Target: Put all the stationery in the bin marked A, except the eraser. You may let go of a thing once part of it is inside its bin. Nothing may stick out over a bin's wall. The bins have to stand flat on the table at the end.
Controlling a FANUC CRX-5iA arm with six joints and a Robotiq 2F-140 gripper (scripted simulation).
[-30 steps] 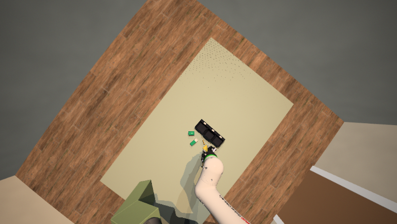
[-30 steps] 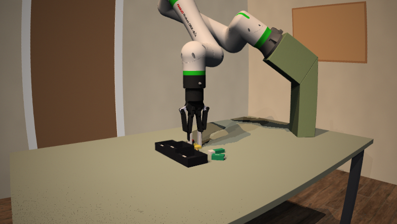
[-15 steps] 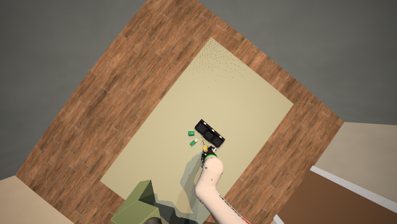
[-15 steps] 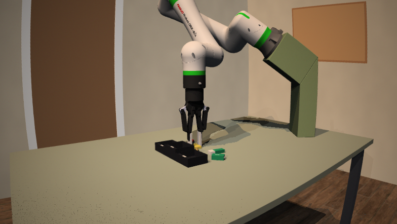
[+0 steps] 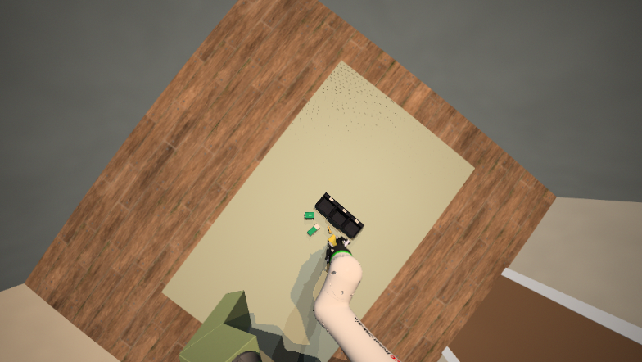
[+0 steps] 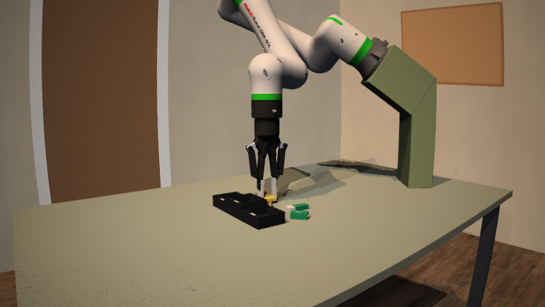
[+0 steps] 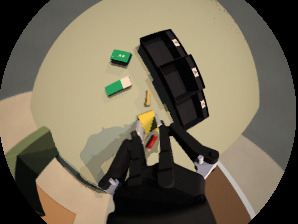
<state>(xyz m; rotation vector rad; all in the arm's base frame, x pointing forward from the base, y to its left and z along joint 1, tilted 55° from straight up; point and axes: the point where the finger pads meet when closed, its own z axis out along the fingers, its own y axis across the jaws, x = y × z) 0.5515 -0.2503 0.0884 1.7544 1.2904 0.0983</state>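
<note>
Now: hand 40 mm short of the brass thing, 30 mm to the right of it and 40 mm above it. Round my hand: red piece (50 mm behind, 50 mm to the right, 40 mm below); yellow block (30 mm below); green-and-white block (30 mm ahead, 110 mm to the left, 40 mm below).
</note>
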